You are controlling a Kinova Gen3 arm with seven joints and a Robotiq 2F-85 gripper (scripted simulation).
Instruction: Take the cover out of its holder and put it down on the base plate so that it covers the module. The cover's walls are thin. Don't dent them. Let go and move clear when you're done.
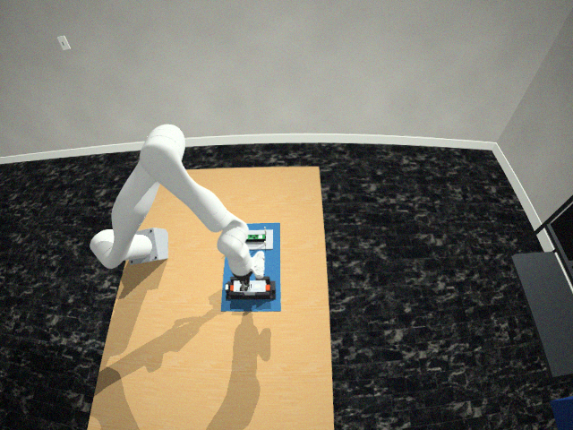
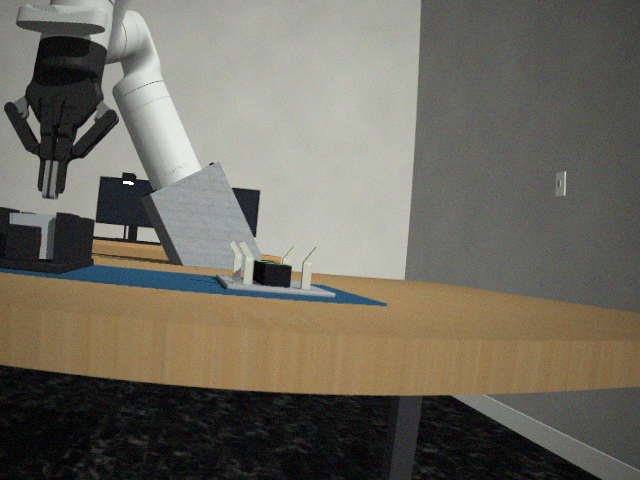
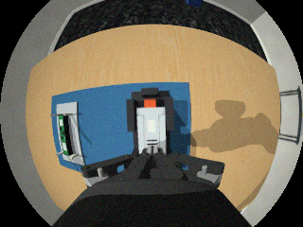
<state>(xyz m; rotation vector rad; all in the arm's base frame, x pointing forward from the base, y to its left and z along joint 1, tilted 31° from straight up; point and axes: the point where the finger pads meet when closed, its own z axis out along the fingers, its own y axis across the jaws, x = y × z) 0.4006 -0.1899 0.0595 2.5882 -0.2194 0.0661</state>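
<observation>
Now: hand 10 mm short of the cover and 60 mm above it.
</observation>
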